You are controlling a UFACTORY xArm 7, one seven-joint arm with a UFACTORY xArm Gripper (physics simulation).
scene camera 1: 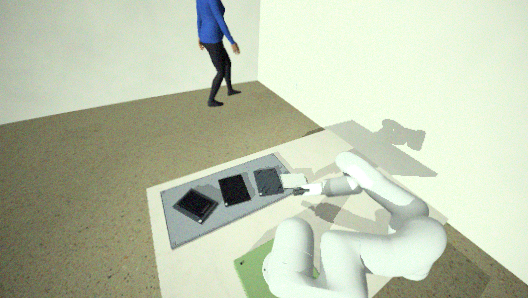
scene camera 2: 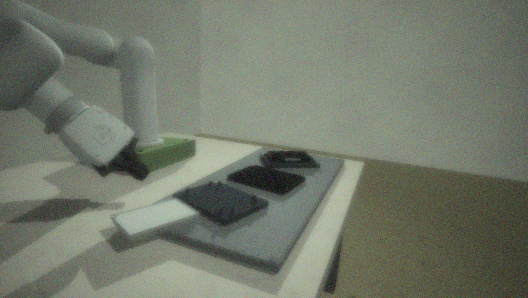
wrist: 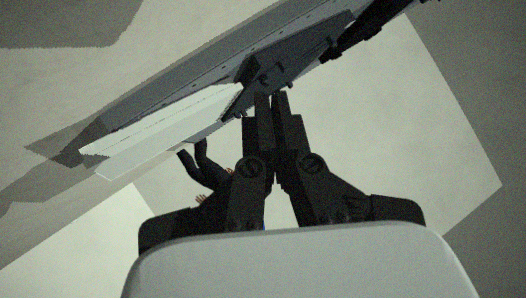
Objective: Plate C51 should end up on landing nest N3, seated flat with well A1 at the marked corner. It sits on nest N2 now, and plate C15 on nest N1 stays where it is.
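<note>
On the grey board, a black plate (scene camera 1: pixel 234 189) (scene camera 2: pixel 266 179) lies flat in the middle position. Another black plate (scene camera 1: pixel 196 202) (scene camera 2: pixel 288 158) sits in a dark nest turned at an angle at the far-left end in scene camera 1. At the other end, a dark grey nest (scene camera 1: pixel 268 181) (scene camera 2: pixel 225 202) (wrist: pixel 300 49) with small pegs holds no plate. No labels are readable, so I cannot tell C51 from C15 by name. My gripper (scene camera 1: pixel 299 190) (scene camera 2: pixel 142 175) (wrist: pixel 268 111) is shut and empty, tilted, above the table beside the empty nest.
A white slab (scene camera 1: pixel 293 180) (scene camera 2: pixel 155 216) (wrist: pixel 165 119) juts out beside the empty nest, past the end of the grey board (scene camera 1: pixel 175 235) (scene camera 2: pixel 285 240). The arm stands on a green base (scene camera 1: pixel 247 270) (scene camera 2: pixel 172 152). A person (scene camera 1: pixel 214 40) stands beyond the table.
</note>
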